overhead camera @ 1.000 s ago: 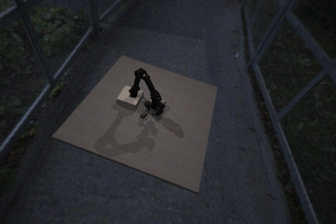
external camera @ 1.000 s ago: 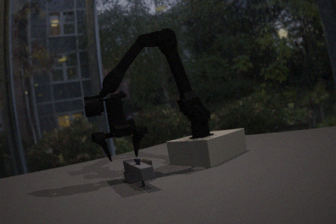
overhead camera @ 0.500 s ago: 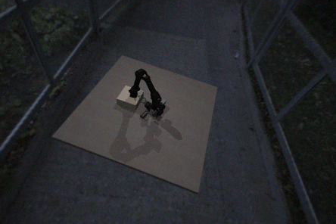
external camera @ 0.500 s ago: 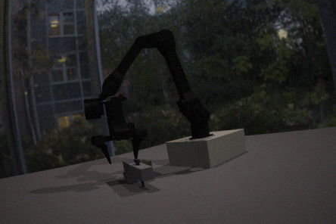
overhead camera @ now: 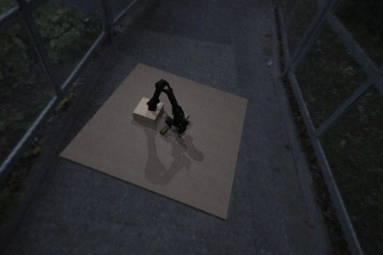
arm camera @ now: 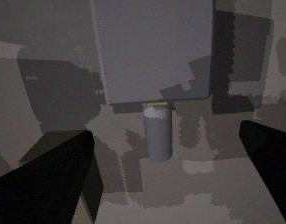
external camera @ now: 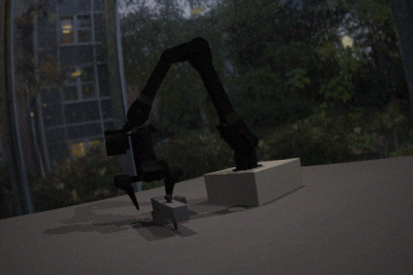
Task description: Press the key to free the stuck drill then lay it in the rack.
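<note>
Now: the yellow drill 60 mm to the left of my gripper tip, 20 mm ahead of it and 10 mm above it. Round my gripper tip: olive rack: 90 mm behind, 20 mm below, 10 mm to the right; then dark key: 130 mm to the left, 50 mm ahead, 20 mm above; then grey block: 110 mm to the left, 40 mm ahead, 10 mm above.
</note>
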